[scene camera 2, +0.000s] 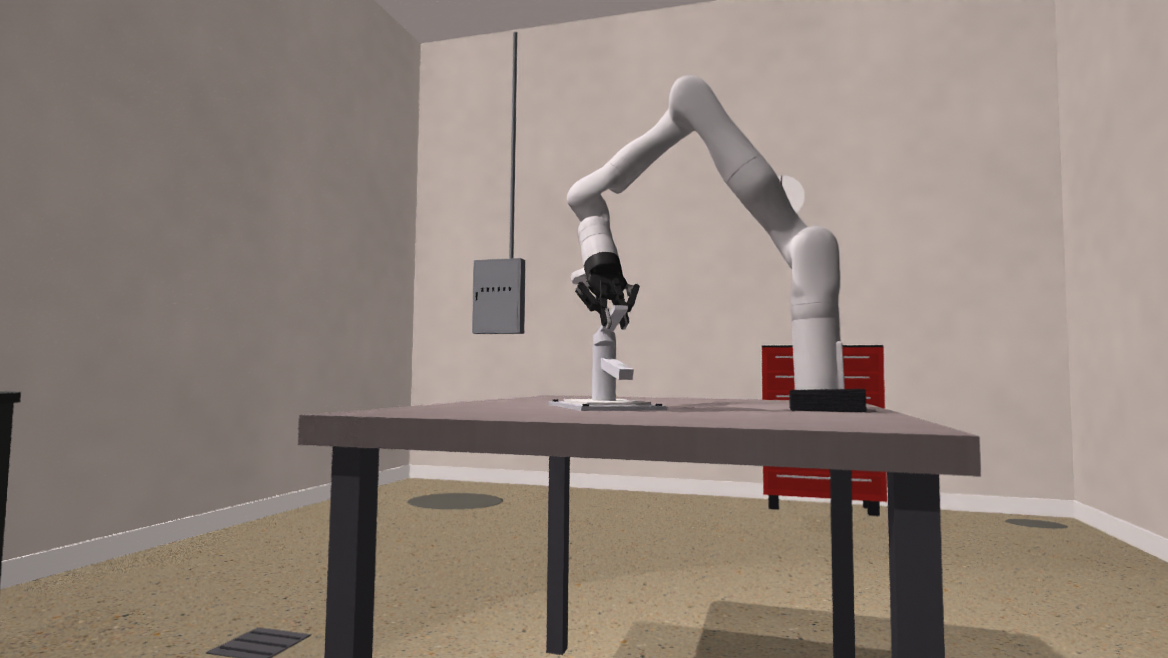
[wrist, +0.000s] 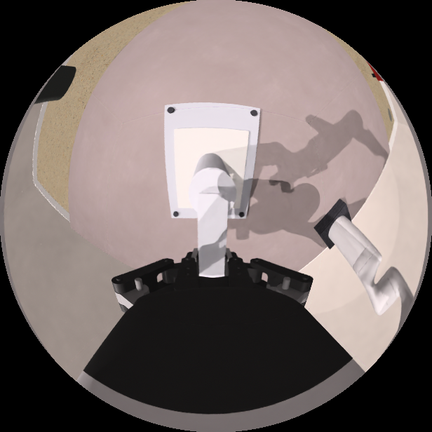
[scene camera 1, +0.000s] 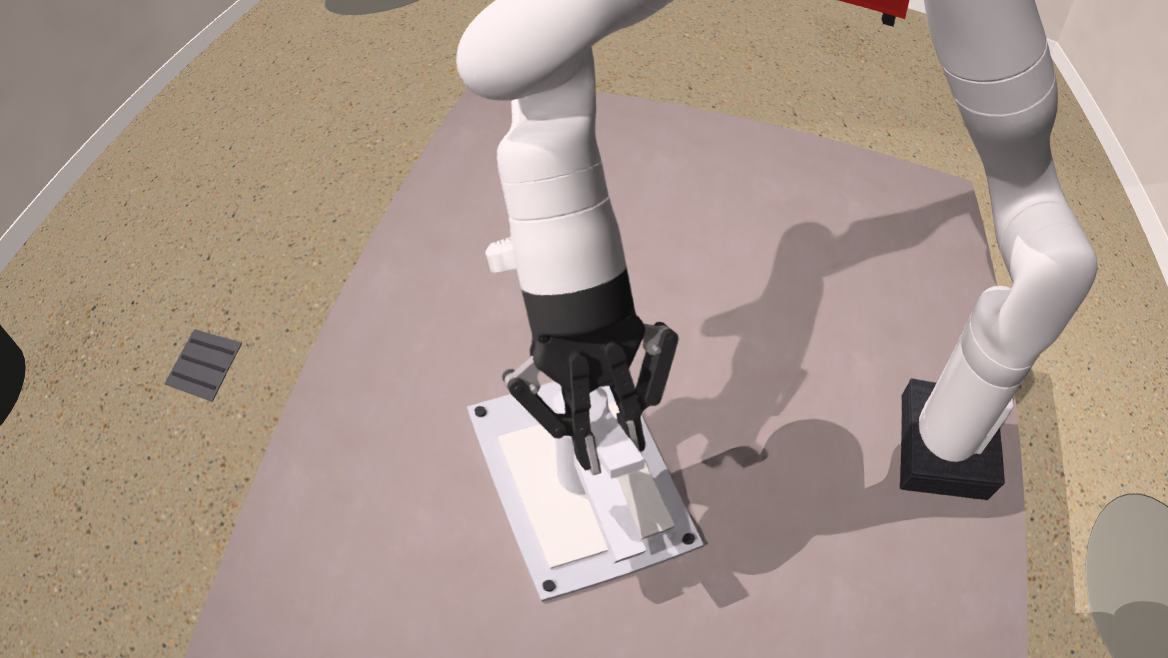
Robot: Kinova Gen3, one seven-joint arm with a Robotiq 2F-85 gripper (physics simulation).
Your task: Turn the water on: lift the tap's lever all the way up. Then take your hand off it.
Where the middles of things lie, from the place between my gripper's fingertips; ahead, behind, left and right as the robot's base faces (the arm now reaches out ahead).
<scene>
The lever (scene camera 1: 617,453) is 2 cm ahead of my hand and 3 cm to the right of it. Round my hand: base plate (scene camera 1: 503,415) (4 cm ahead, 6 cm to the right, 15 cm below).
</scene>
